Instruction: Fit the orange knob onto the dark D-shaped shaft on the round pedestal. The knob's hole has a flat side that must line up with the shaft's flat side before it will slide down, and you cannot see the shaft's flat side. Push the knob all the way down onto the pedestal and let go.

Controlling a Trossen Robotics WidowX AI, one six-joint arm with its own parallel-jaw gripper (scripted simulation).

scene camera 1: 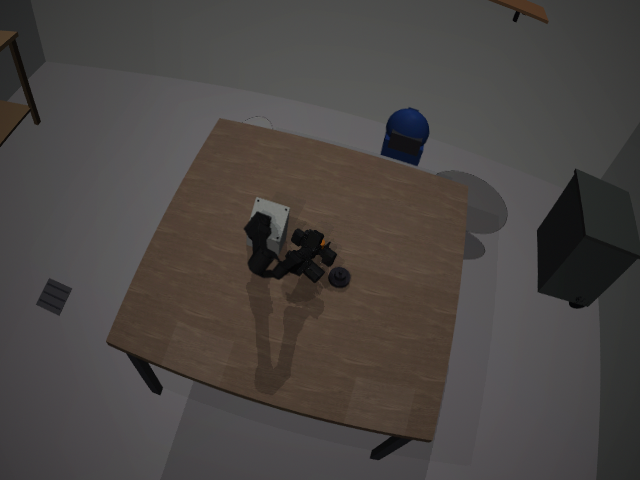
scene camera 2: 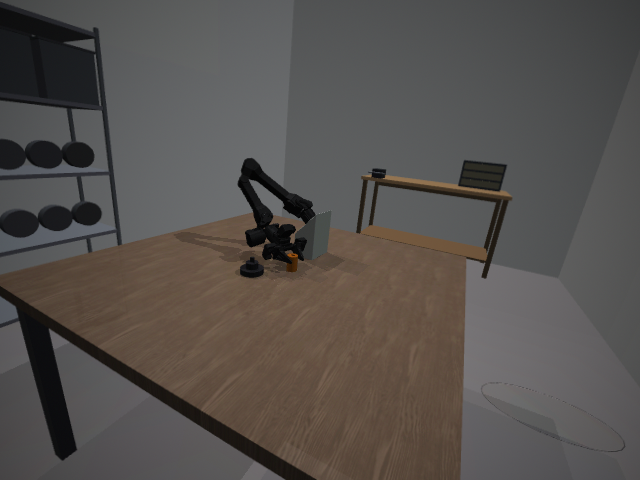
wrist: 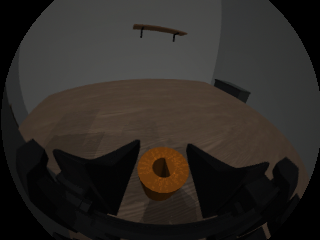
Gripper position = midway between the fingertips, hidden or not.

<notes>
I see my gripper (scene camera 2: 297,261).
My gripper shows as well in scene camera 1 (scene camera 1: 324,238) and in the wrist view (wrist: 163,145).
</notes>
